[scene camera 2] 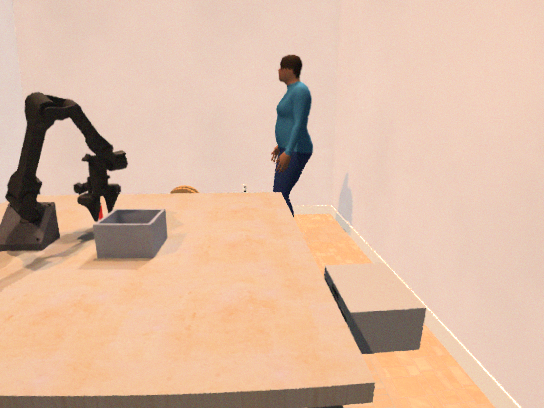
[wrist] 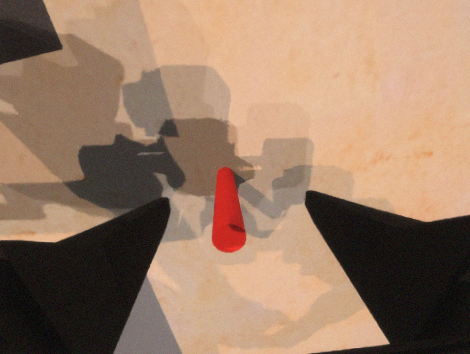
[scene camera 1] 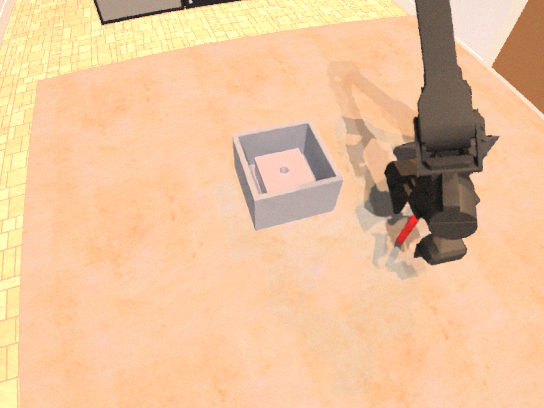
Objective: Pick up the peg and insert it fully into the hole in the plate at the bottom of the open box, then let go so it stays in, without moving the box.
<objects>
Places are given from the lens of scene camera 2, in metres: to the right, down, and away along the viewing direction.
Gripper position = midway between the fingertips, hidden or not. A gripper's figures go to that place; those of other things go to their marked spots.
my gripper [scene camera 2: 103,217]: -0.59, 0.05, 1.20
grey box [scene camera 2: 123,233]: -0.41, 0.08, 0.94
</objects>
